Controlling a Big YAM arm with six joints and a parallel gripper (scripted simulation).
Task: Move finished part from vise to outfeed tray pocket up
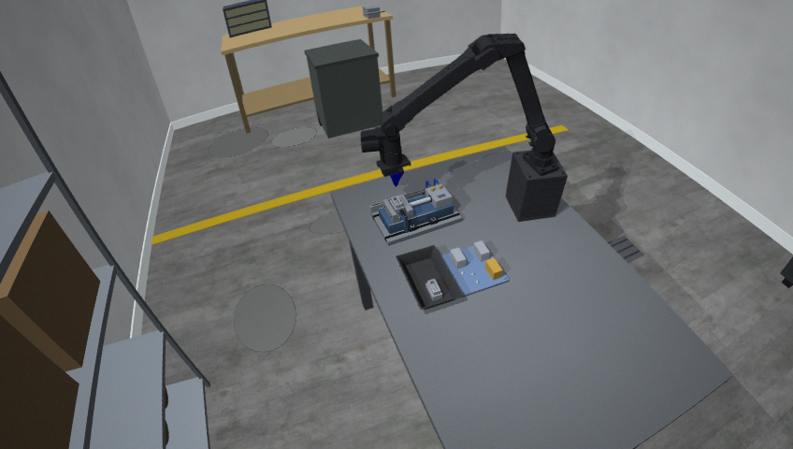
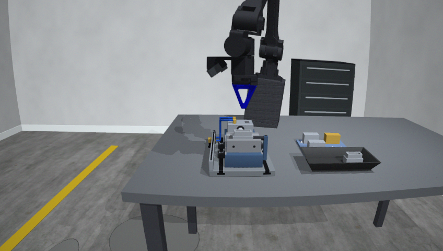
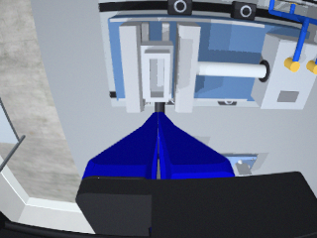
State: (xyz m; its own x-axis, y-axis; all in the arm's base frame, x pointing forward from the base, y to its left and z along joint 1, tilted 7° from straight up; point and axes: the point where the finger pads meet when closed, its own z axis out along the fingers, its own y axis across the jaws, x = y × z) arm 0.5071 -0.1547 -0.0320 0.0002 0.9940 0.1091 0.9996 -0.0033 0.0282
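My hand is 15 cm above the blue vise and 7 cm past it. Round my hand: yellow block (37 cm to the left, 19 cm behind, 16 cm below); blue plate (32 cm to the left, 19 cm below, 14 cm behind).
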